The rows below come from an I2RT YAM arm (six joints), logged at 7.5 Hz.
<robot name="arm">
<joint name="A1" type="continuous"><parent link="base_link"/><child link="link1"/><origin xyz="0 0 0.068" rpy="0 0 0"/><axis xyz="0 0 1"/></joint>
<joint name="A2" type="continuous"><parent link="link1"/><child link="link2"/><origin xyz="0.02 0.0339 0.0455" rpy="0 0 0"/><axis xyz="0 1 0"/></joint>
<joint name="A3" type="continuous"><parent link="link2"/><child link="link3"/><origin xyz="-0.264 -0.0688 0" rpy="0 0 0"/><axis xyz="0 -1 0"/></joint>
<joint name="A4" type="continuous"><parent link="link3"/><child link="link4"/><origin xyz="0.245 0.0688 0.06" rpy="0 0 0"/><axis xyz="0 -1 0"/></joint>
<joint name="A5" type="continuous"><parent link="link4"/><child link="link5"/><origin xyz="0.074 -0.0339 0.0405" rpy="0 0 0"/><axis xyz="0 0 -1"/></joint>
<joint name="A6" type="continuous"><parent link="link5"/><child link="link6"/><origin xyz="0.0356 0 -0.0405" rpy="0 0 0"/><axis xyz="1 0 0"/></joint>
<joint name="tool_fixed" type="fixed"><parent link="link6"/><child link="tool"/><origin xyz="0 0 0" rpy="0 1.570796 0"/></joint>
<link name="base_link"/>
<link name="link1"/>
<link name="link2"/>
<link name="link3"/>
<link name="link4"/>
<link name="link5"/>
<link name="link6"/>
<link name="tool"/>
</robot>
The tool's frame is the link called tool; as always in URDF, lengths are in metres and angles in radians. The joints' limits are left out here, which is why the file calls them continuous.
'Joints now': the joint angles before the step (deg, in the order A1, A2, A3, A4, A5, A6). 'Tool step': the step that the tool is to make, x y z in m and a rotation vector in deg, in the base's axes. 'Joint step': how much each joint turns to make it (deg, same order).
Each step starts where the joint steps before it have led.
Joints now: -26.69, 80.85, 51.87, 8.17, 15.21, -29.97
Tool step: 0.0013, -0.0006, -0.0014, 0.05, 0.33, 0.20
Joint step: -0.01, 0.42, 0.14, 0.02, -0.16, -0.18
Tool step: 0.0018, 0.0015, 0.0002, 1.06, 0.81, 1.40
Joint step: 0.24, 0.21, 0.75, -1.77, -1.29, 0.12
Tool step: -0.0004, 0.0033, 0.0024, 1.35, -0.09, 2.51
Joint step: 0.21, -0.61, 0.32, -1.51, -2.60, 0.28
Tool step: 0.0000, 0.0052, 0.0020, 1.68, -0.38, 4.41
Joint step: 0.35, -0.71, 0.08, -1.18, -4.39, -0.05
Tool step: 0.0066, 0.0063, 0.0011, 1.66, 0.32, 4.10
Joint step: 1.16, 0.72, 1.27, -1.56, -3.24, 0.06
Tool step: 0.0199, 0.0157, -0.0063, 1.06, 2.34, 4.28
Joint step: 3.80, 3.31, 2.41, -1.66, -0.46, -0.14
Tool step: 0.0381, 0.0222, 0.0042, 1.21, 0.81, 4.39
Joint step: 5.45, 6.31, 7.46, -2.37, 0.52, 1.28
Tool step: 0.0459, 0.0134, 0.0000, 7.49, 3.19, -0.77
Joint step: 3.58, 9.62, 12.62, -8.40, 0.40, 7.84
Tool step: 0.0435, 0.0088, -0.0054, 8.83, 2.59, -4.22
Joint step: 2.29, 10.05, 13.34, -8.27, 0.46, 10.48
